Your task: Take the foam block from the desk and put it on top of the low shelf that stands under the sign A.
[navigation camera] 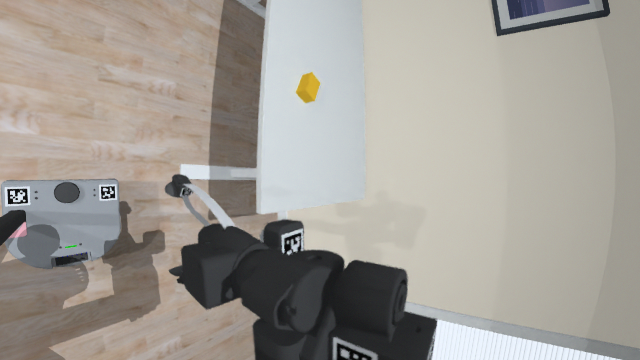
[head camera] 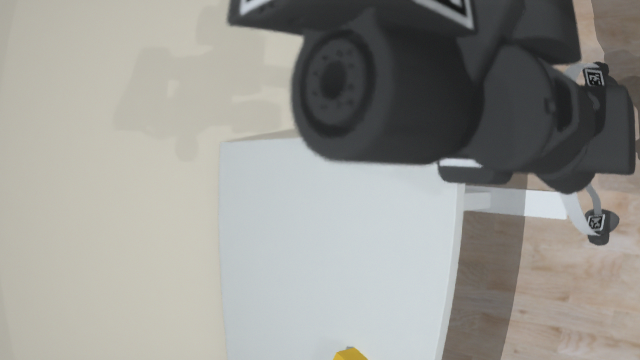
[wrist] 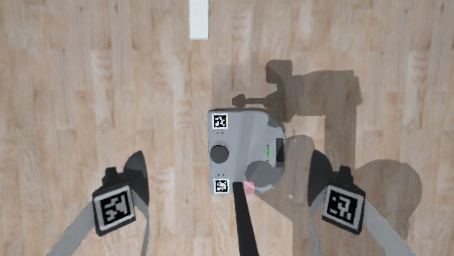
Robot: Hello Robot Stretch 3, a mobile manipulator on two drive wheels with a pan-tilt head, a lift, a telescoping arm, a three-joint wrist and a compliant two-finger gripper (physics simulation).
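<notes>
The foam block is yellow and lies on the white desk. In the head camera view it is cut off by the bottom edge. My gripper is open, its fingers wide apart with nothing between them. It is out past the desk's long front edge, near the desk's end and well apart from the block. In the wrist view it points down at the floor and my base. The wrist hides part of the desk's end in the head camera view. The low shelf and the sign A do not show.
My base stands on the wood floor, with the dark mast rising from it. A white desk foot juts out past the desk's front edge. A beige wall runs along the desk's back.
</notes>
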